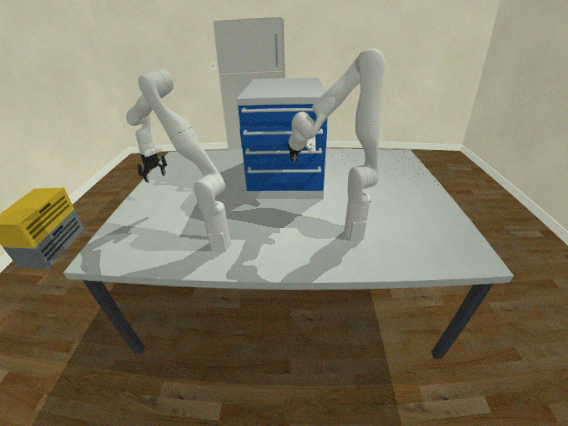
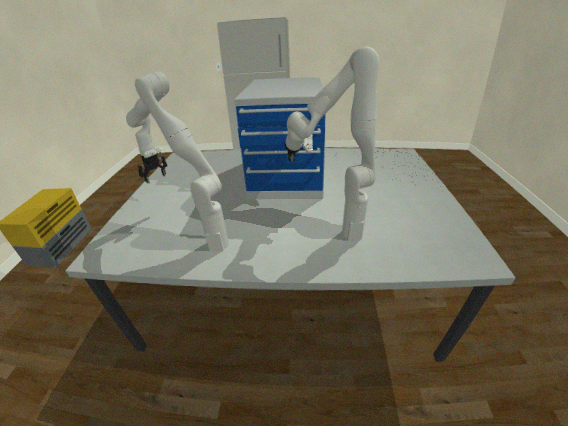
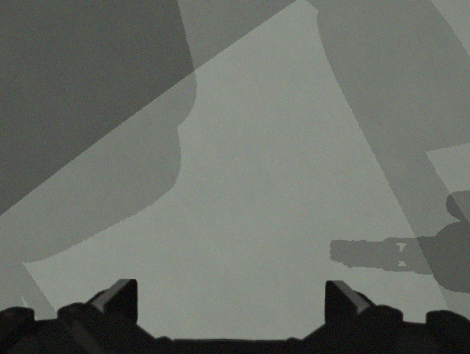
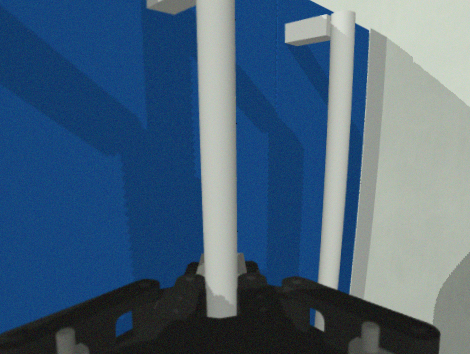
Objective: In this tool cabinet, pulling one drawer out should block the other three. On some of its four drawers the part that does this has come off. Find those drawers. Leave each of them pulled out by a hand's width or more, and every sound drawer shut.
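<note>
The tool cabinet (image 1: 282, 90) (image 2: 281, 90) has four blue drawers with pale bar handles. The top handle (image 1: 275, 110) (image 2: 275, 110), second handle (image 1: 265, 133) (image 2: 265, 133) and bottom handle (image 1: 285, 170) (image 2: 283, 170) (image 4: 339, 150) sit on fronts that look shut. The third drawer's front also looks flush. My right gripper (image 1: 294, 156) (image 2: 292, 156) (image 4: 222, 269) is shut on the third drawer's handle (image 1: 265, 151) (image 2: 265, 152) (image 4: 218, 150); my right arm hides part of the drawers' right side. My left gripper (image 1: 155, 176) (image 2: 156, 176) (image 3: 231, 301) is open and empty, above the table left of the cabinet.
The cabinet stands on the back part of the pale table (image 1: 415, 250) (image 2: 415, 250), behind both arm bases. A grey fridge (image 1: 247, 47) (image 2: 252, 47) stands behind it. A yellow and grey box (image 1: 40, 225) (image 2: 45, 225) is left of the table.
</note>
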